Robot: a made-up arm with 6 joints. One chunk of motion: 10 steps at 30 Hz.
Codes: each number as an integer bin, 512 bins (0 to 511) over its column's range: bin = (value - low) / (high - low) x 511, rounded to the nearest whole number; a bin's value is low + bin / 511 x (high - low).
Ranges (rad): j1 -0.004..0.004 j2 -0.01..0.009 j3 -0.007..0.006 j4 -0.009..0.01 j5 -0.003..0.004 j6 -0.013..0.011
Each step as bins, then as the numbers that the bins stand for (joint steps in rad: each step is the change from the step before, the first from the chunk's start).
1 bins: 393 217 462 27 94 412
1 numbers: 0.00215 -0.00193 0.00475 -0.00800 -0.00171 0.00635
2 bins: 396 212 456 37 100 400
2 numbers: 0.00220 -0.00212 0.00460 -0.00762 -0.00163 0.00579
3 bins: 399 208 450 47 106 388
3 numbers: 0.00225 -0.00227 0.00445 -0.00725 -0.00155 0.00522
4 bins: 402 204 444 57 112 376
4 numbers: 0.00229 -0.00241 0.00430 -0.00688 -0.00147 0.00466
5 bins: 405 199 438 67 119 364
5 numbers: 0.00234 -0.00260 0.00414 -0.00651 -0.00137 0.00410
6 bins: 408 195 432 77 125 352
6 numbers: 0.00239 -0.00275 0.00399 -0.00614 -0.00129 0.00353
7 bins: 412 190 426 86 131 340
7 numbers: 0.00245 -0.00294 0.00384 -0.00580 -0.00121 0.00297
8 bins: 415 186 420 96 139 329
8 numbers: 0.00250 -0.00308 0.00368 -0.00543 -0.00110 0.00245
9 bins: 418 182 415 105 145 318
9 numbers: 0.00254 -0.00323 0.00356 -0.00510 -0.00101 0.00194
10 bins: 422 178 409 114 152 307
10 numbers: 0.00261 -0.00338 0.00341 -0.00476 -0.00092 0.00142
